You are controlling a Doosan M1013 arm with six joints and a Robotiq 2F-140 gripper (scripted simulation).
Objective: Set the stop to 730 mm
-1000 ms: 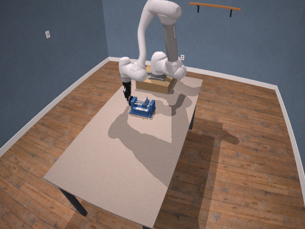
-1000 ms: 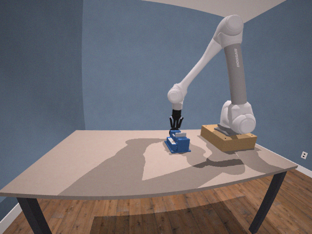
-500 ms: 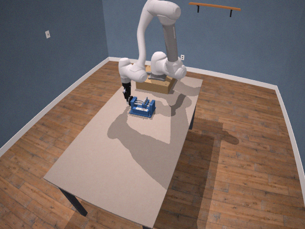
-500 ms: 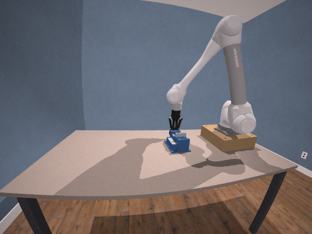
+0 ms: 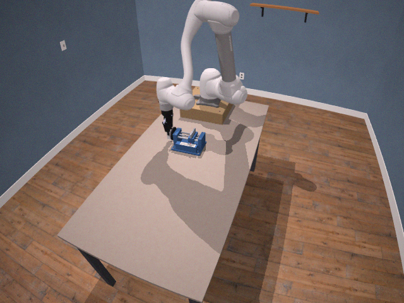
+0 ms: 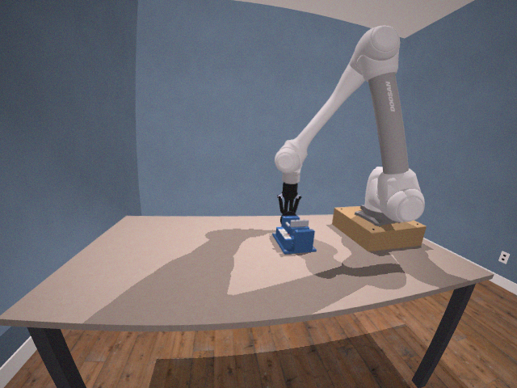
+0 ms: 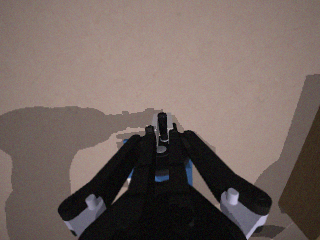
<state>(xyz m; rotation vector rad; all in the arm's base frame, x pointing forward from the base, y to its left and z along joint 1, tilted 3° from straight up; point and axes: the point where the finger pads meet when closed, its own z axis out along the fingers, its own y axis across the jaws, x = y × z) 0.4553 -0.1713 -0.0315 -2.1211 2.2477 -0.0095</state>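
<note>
The grey stop block lies 170 mm to the left of my hand, 30 mm ahead of it and 30 mm above it. The rest, counted from my hand: black handwheel (20 mm to the left, 10 mm below).
</note>
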